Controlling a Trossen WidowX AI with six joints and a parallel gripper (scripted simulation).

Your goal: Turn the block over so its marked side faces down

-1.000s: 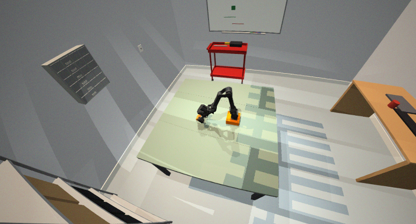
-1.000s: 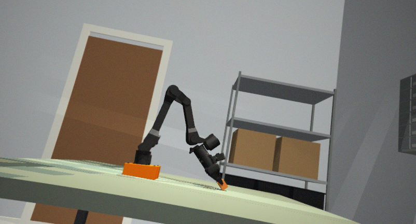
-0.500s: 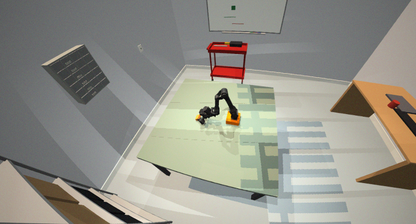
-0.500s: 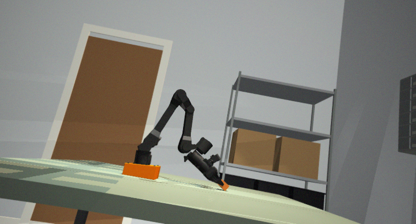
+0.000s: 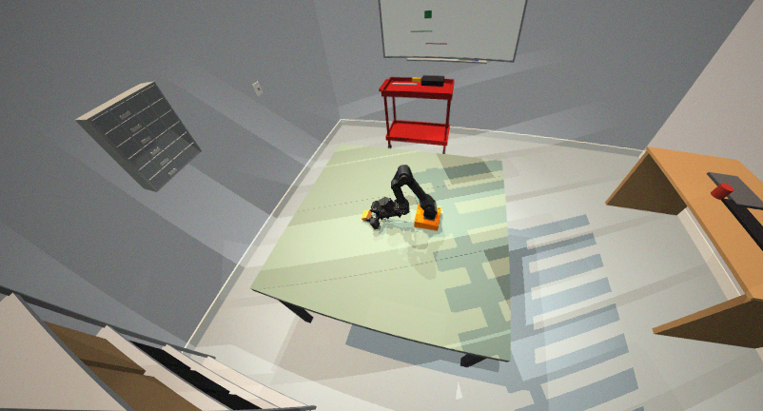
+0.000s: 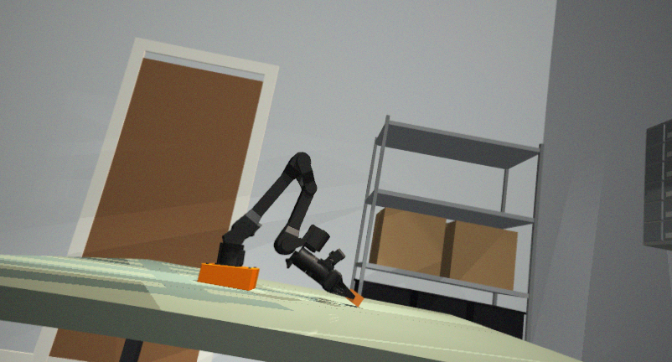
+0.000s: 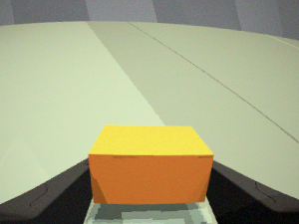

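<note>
My gripper tip is 10 mm above the orange block.
</note>
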